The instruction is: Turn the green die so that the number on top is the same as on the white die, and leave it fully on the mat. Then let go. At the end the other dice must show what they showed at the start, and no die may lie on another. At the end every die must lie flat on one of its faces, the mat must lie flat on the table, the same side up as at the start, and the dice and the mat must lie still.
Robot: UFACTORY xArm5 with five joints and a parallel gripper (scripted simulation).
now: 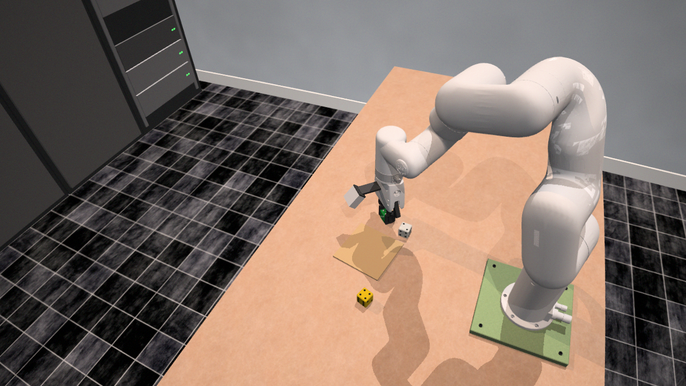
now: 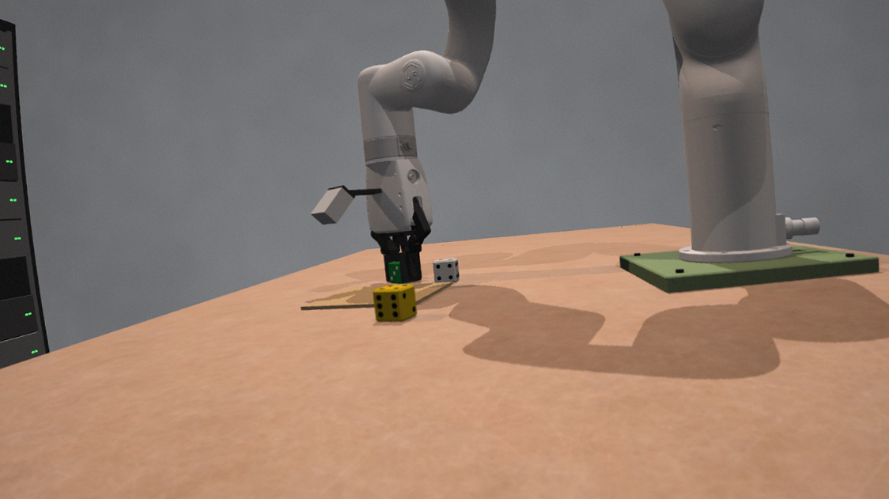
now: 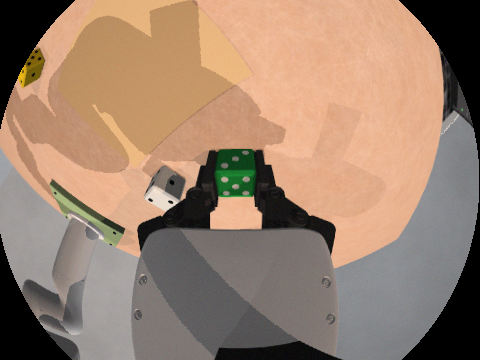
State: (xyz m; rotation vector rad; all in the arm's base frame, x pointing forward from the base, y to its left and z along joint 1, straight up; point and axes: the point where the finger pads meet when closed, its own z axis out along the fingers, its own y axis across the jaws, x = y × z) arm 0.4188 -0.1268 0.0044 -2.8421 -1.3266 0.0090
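Right now the green die is 1 cm below my hand. The rest, counted from my hand: tan mat: 13 cm to the left, 2 cm below; white die: 7 cm behind, 3 cm to the left, 1 cm below; yellow die: 6 cm behind, 27 cm to the left, 1 cm below.
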